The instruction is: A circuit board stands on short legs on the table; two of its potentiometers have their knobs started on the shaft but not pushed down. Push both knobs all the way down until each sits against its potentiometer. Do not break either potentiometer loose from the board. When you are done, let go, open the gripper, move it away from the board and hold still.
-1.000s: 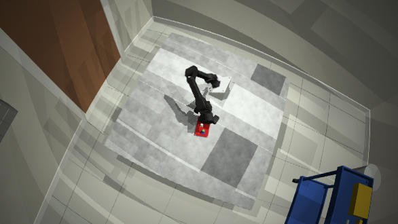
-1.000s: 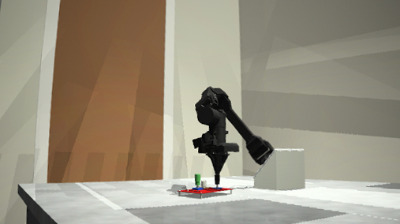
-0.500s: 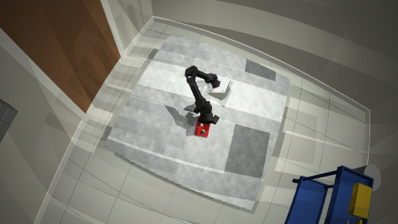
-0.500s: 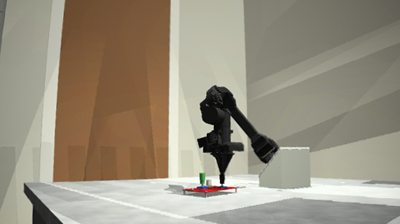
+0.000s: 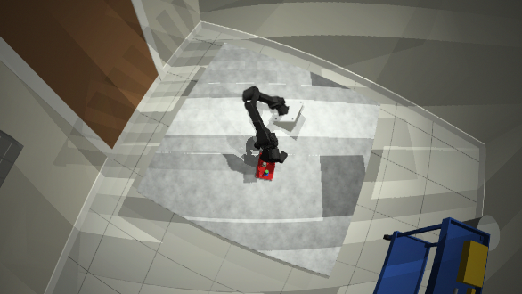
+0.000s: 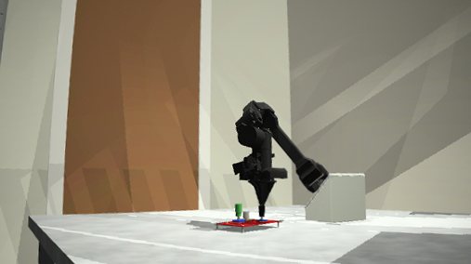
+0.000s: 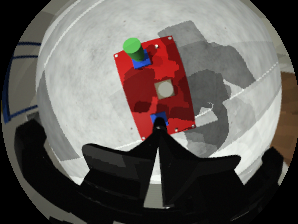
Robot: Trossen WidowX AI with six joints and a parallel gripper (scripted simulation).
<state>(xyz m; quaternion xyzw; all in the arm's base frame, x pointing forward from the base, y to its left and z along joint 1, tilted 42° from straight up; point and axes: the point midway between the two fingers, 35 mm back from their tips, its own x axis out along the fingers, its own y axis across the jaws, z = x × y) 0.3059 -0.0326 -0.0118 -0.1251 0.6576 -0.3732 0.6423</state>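
Now: gripper tip 10 mm above the black knob. The rest, counted from my gripper tip: green knob (100 mm ahead, 10 mm to the left, 10 mm below).
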